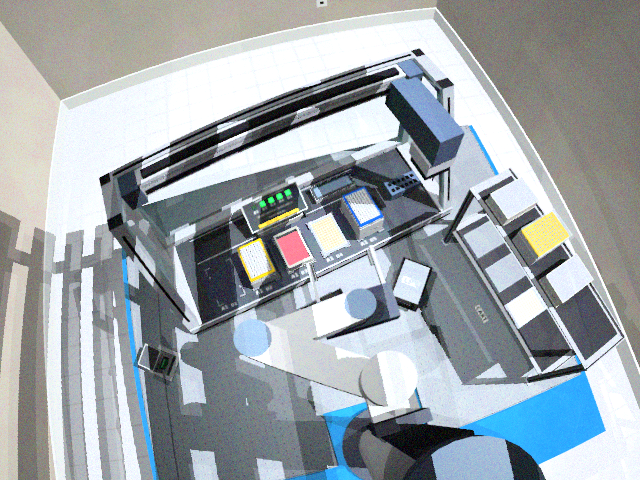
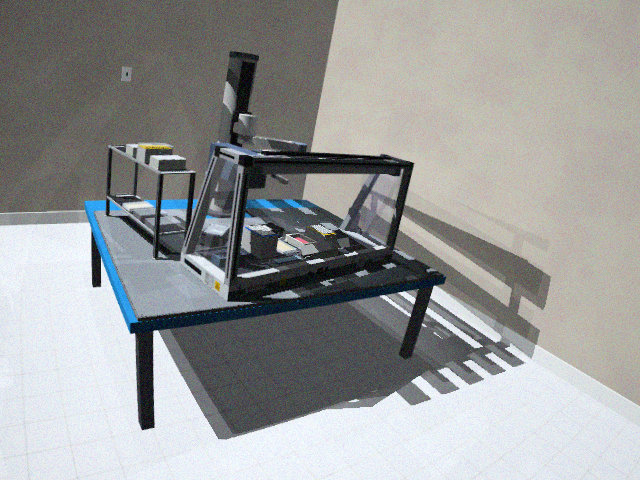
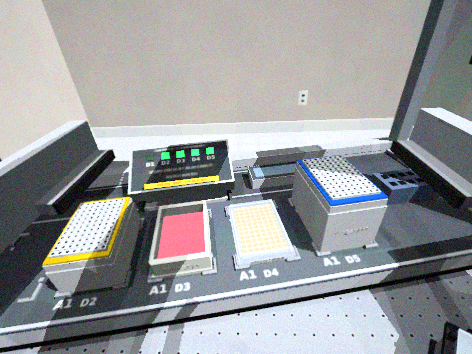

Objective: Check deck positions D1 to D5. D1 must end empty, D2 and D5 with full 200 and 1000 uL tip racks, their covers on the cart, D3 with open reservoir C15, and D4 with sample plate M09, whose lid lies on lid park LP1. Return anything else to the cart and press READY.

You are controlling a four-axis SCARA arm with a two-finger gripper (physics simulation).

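Places are measured from the arm's base along level axes (x ahead, y left, z up), in centimetres.
Pixels of known places: gripper, fingertip midpoint: (image 1: pixel 339 255) (image 2: pixel 271 181) (image 3: pixel 248 133).
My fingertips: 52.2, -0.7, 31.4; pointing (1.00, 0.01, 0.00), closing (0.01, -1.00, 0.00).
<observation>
Ahead of a thing's pixels: the offset from my fingertips to its top centre, as dx, dy, dz. "spot": to the spot under its first point.
My gripper (image 1: pixel 345 273) (image 3: pixel 248 133) is open and empty, above the deck's front edge. D1 (image 1: pixel 222 279) is bare. A yellow-rimmed tip rack @[+13.2, +23.2, -18.8] (image 1: pixel 255 259) (image 3: pixel 92 227) stands on D2, the open red-filled reservoir @[+15.5, +11.0, -22.1] (image 1: pixel 293 246) (image 3: pixel 182 235) on D3, an unlidded cream plate @[+17.8, -1.2, -23.8] (image 1: pixel 328 234) (image 3: pixel 260 227) on D4, and a blue-rimmed tip rack @[+20.1, -13.4, -15.5] (image 1: pixel 362 206) (image 3: pixel 345 180) on D5. A clear lid @[-5.5, -22.1, -24.3] (image 1: pixel 412 281) lies on LP1. On the panel @[spot: +29.7, +12.6, -18.3] (image 1: pixel 276 204) (image 3: pixel 181 170), D1's square is dark, D2 to D5 are green, above a yellow bar. Item codes are unreadable.
The cart @[-20.0, -53.0, +5.5] (image 2: pixel 159 211) holds a yellow-topped rack @[-13.7, -51.7, +11.9] (image 1: pixel 545 235) between pale boxes above, with two clear covers and a cream plate @[-26.4, -54.4, -18.5] (image 1: pixel 526 305) below. A blue pipetting head @[spot: +22.8, -30.3, +18.5] (image 1: pixel 426 118) hangs at the enclosure's right. A small device @[-10.1, +62.5, -17.1] (image 1: pixel 157 361) stands left.
</observation>
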